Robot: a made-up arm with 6 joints.
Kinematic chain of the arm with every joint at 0, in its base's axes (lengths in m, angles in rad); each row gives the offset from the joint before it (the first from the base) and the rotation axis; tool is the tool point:
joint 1: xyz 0 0 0.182 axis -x
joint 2: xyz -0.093 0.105 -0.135 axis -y
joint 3: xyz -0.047 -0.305 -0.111 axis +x
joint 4: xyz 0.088 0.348 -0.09 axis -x
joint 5: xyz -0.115 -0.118 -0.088 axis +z
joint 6: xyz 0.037 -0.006 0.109 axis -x
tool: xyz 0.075 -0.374 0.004
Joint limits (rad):
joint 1: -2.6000..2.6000
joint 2: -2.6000..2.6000
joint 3: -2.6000..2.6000
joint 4: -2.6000..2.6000
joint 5: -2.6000..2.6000
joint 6: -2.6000..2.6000
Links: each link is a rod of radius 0.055 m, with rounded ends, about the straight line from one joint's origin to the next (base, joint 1, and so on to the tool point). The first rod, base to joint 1, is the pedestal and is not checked.
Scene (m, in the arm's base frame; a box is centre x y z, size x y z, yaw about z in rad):
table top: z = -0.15
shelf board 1: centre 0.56 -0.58 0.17 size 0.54 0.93 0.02 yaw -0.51
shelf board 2: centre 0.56 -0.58 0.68 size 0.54 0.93 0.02 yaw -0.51
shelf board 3: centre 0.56 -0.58 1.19 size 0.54 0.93 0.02 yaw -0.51
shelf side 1: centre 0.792 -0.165 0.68 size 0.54 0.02 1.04 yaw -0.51
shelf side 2: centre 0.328 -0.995 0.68 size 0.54 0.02 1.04 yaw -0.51
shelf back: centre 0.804 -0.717 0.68 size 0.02 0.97 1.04 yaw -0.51
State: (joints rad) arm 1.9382 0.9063 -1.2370 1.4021 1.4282 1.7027
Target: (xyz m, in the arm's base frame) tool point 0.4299 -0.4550 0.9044
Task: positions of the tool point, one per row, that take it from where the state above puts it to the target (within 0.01 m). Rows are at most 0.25 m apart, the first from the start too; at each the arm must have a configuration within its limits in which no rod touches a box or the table.
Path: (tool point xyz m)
1: 0.4029 -0.6558 0.4123
2: 0.3064 -0.6171 0.4113
3: 0.2030 -0.5544 0.4170
4: 0.1037 -0.4653 0.4234
5: 0.1498 -0.4683 0.6250
6: 0.1603 -0.3934 0.7966
7: 0.1291 -0.2867 0.9044
8: 0.2254 -0.3522 0.9221
9: 0.3087 -0.3986 0.9293
10: 0.3769 -0.4311 0.9238
11: 0.4299 -0.4550 0.9044

